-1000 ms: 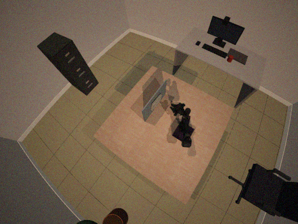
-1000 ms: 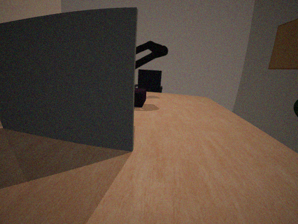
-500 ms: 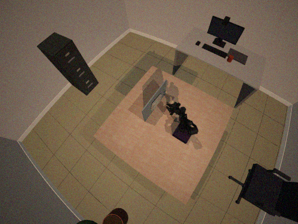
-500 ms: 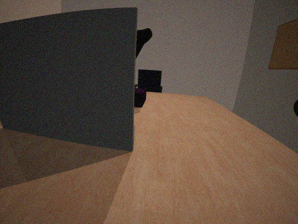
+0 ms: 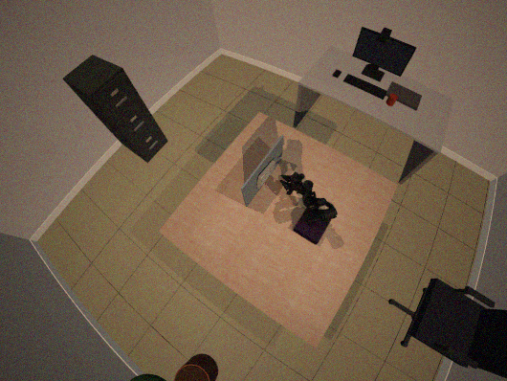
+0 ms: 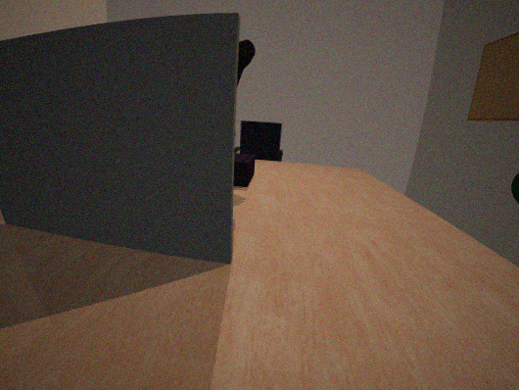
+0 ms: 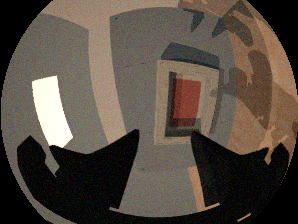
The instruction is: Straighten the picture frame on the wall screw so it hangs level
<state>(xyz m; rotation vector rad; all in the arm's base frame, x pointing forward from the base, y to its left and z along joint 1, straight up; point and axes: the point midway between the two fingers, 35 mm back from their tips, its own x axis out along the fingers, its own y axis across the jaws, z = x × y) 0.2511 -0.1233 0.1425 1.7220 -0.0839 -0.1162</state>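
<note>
Right now my gripper tip is 120 mm short of the picture frame, 50 mm above it and 10 mm to the left of it. Also, from my gripper tip: grey wall panel (120 mm ahead, 60 mm below, 20 mm to the right).
</note>
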